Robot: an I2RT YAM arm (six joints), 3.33 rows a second.
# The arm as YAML. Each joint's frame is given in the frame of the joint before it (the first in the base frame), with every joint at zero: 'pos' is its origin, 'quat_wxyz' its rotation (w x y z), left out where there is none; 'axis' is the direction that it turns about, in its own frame. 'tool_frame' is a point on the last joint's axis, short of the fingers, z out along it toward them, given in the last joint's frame.
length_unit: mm
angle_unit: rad
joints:
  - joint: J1
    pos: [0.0, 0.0, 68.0]
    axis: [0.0, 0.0, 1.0]
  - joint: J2
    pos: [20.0, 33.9, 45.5]
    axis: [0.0, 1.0, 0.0]
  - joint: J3
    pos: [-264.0, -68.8, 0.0]
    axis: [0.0, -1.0, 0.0]
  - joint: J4
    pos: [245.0, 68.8, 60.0]
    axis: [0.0, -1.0, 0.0]
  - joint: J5
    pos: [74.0, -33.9, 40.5]
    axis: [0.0, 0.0, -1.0]
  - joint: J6
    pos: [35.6, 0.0, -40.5]
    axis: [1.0, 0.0, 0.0]
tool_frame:
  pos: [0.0, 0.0, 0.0]
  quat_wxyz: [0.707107, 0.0, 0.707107, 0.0]
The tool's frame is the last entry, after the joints.
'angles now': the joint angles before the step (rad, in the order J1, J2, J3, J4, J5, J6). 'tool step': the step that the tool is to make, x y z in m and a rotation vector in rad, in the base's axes. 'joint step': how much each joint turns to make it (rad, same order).
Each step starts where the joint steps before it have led.
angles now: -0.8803 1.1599 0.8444 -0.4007 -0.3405 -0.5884
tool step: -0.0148 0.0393 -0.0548 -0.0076 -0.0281 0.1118
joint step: 0.0572 -0.1415 -0.2989 0.1726 -0.0520 -0.0250
